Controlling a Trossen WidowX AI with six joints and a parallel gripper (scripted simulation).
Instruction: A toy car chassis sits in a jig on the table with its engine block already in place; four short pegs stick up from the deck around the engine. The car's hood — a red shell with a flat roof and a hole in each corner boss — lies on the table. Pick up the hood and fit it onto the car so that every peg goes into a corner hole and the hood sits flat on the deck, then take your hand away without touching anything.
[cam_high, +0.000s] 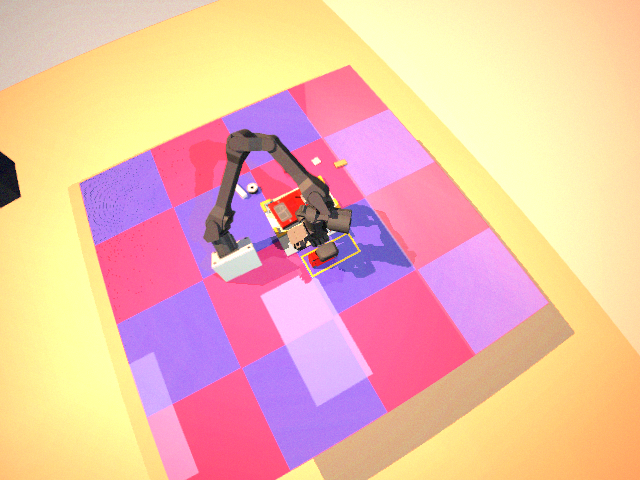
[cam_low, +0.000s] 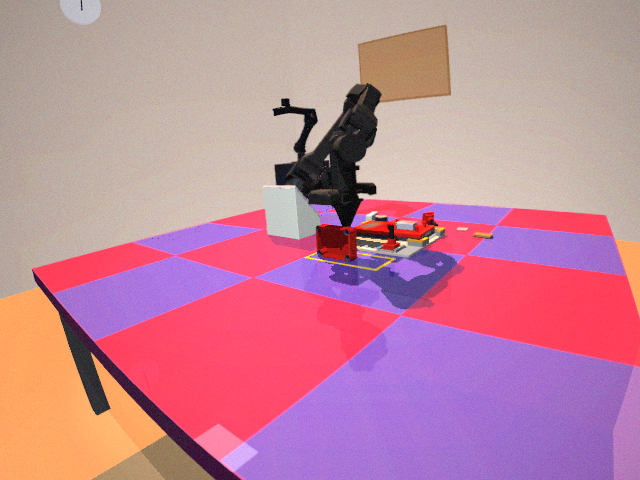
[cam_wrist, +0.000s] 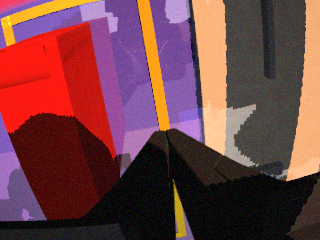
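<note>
Now: gripper tip 4 cm to the left of the red hood and 2 cm above it.
</note>
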